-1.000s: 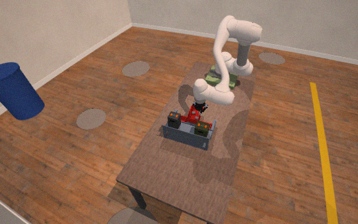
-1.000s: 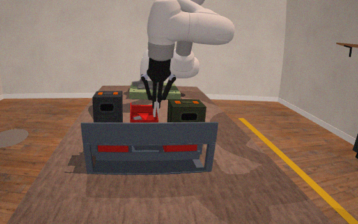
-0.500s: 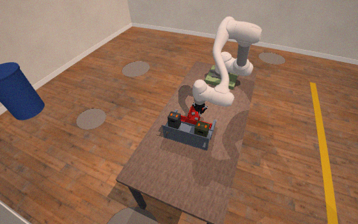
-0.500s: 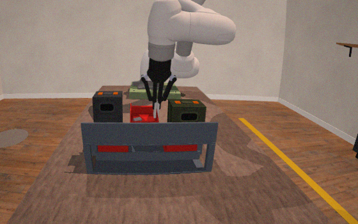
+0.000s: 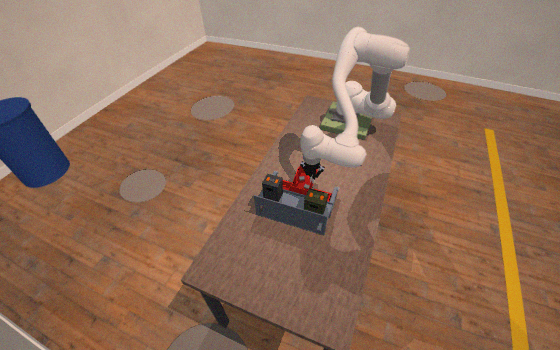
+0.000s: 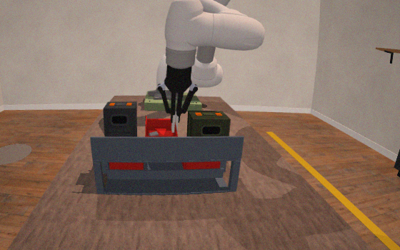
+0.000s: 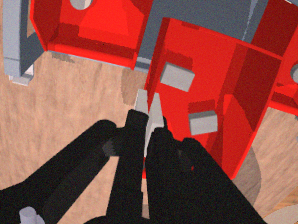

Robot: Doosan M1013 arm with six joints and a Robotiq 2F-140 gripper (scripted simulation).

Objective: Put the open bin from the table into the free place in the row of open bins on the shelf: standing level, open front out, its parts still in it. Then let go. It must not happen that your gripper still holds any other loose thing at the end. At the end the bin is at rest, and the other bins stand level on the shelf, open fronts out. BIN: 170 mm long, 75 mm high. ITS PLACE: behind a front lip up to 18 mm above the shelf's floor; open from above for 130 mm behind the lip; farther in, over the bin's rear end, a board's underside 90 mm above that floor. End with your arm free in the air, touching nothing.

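Now: hand 130 mm short of the shelf floor, 120 mm above it and 40 mm to the left of it. From my hand the other things lie so: shelf back board 260 mm ahead, 30 mm to the right, 10 mm above; then dark green box 180 mm ahead, 80 mm to the left, 30 mm above; then black box 190 mm ahead, 150 mm to the right, 40 mm above.
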